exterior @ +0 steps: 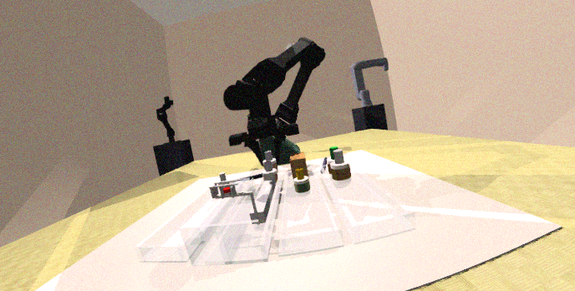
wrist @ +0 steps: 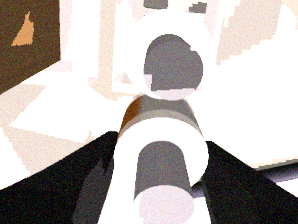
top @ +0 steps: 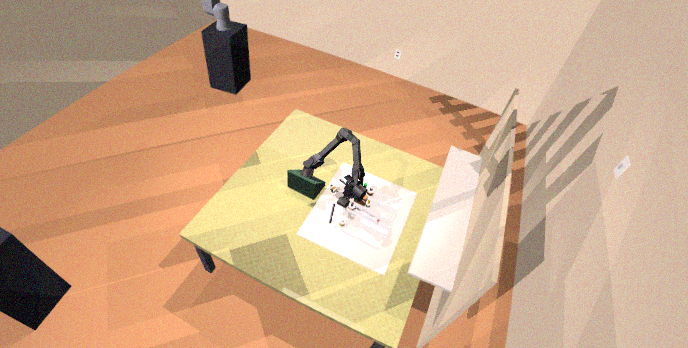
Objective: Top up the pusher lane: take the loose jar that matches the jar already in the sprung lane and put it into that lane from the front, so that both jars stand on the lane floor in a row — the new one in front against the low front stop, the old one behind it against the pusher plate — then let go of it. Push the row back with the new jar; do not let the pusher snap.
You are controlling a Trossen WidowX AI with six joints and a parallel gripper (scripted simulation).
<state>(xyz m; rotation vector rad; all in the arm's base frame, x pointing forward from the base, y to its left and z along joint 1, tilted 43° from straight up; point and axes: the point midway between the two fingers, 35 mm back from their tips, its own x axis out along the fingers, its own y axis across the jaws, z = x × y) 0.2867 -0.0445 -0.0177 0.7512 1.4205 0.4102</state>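
Now: the brown box 70 mm ahead of my gripper tip, 70 mm to the left of it and 10 mm below it. Also, from my gripper tip: red block: 210 mm ahead, 70 mm to the right, 20 mm above.
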